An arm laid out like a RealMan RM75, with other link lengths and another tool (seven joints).
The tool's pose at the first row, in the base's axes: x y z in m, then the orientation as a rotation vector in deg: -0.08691, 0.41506, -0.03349, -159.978, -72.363, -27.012
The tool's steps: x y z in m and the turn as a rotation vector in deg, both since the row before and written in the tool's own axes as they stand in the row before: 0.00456, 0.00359, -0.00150, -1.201, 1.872, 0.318; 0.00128, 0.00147, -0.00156, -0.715, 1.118, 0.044; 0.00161, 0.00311, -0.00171, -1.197, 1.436, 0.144; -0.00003, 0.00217, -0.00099, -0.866, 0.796, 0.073; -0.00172, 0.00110, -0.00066, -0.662, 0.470, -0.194; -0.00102, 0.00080, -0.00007, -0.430, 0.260, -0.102; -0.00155, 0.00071, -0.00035, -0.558, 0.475, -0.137; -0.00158, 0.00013, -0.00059, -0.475, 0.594, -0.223; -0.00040, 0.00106, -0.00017, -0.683, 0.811, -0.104; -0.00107, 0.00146, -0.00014, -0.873, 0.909, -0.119; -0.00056, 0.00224, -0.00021, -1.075, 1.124, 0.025; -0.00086, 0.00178, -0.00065, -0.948, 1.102, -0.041; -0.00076, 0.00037, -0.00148, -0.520, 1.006, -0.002
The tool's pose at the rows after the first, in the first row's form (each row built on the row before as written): -0.08180, 0.41574, -0.03042, -159.981, -71.668, -30.413; -0.08039, 0.41540, -0.02839, -159.883, -71.453, -32.451; -0.07768, 0.41414, -0.02588, -159.989, -71.050, -35.284; -0.07648, 0.41246, -0.02469, -160.189, -70.835, -37.019; -0.07697, 0.41037, -0.02457, -160.317, -71.059, -38.181; -0.07704, 0.40909, -0.02477, -160.438, -71.175, -38.877; -0.07759, 0.40745, -0.02493, 160.295, 71.221, 39.914; -0.07866, 0.40614, -0.02500, 159.734, 71.273, 40.985; -0.07822, 0.40510, -0.02481, 159.097, 71.053, 42.465; -0.07787, 0.40332, -0.02484, 158.282, 70.726, 44.157; -0.07672, 0.40135, -0.02442, 157.400, 70.095, 46.242; -0.07628, 0.39940, -0.02384, 156.542, 69.629, 48.222; -0.07717, 0.39835, -0.02284, 156.041, 69.413, 49.892
